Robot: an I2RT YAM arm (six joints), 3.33 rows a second.
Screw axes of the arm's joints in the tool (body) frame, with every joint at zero. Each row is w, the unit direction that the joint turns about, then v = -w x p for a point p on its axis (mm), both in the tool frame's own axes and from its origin. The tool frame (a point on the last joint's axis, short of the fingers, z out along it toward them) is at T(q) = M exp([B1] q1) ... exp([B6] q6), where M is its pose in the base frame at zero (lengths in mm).
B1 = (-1, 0, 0, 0, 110.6, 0)
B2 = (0, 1, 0, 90.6, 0, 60)
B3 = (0, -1, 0, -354.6, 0, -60)
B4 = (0, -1, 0, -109.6, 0, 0)
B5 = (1, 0, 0, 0, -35.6, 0)
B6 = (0, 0, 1, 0, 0, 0)
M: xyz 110.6 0 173.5 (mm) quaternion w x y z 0.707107 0 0.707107 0
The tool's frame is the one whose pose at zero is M.
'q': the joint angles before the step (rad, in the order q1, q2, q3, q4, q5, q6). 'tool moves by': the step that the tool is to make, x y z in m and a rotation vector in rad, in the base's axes. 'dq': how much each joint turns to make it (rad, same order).
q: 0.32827 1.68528 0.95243 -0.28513 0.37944 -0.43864
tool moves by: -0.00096 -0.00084 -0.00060 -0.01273 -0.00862 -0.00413
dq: 0.00000 -0.00363 -0.00906 0.01124 0.01478 -0.00465
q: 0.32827 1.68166 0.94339 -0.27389 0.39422 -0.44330
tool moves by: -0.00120 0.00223 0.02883 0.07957 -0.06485 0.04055
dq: 0.00078 -0.07445 0.02562 -0.01224 -0.06732 -0.00208
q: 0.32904 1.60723 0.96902 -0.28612 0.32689 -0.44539
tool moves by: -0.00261 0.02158 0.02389 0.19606 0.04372 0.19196
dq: 0.03769 -0.02723 0.07158 -0.07294 -0.25195 -0.00004
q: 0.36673 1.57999 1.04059 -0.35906 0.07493 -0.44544
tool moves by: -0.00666 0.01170 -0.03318 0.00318 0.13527 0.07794
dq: 0.03285 0.06902 -0.03454 -0.02048 -0.06968 -0.00632
